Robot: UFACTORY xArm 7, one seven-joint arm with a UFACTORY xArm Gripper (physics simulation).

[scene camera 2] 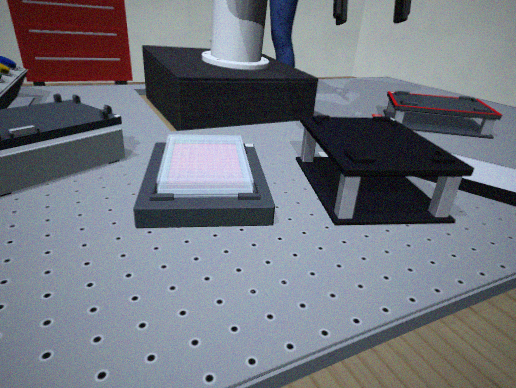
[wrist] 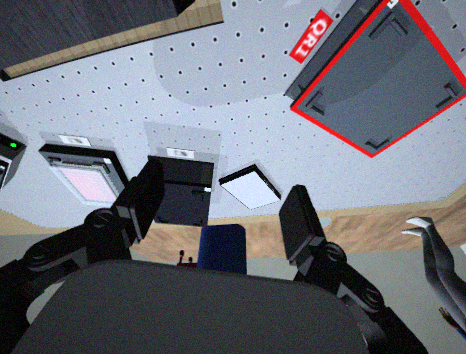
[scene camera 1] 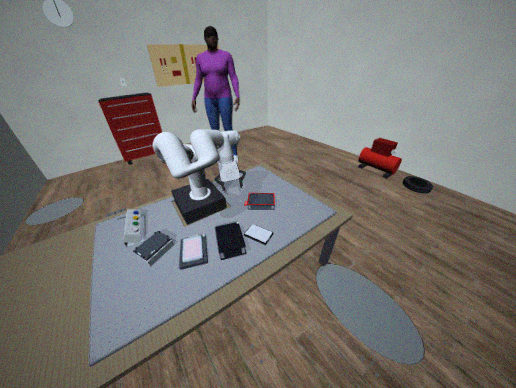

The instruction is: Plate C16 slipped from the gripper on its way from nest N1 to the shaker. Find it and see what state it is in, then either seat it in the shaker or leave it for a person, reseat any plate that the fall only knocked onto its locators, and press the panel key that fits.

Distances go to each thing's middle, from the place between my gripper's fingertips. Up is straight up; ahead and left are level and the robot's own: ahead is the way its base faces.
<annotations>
Right now my hand is 230 mm short of the white plate (wrist: 250, 186), 10 mm to the left of it and 150 mm above it. The rest, counted from my hand: dark shaker (scene camera 2: 52, 140): 10 mm behind, 460 mm to the right, 130 mm below; low black nest (scene camera 2: 151, 210): 110 mm ahead, 320 mm to the right, 150 mm below.
</annotations>
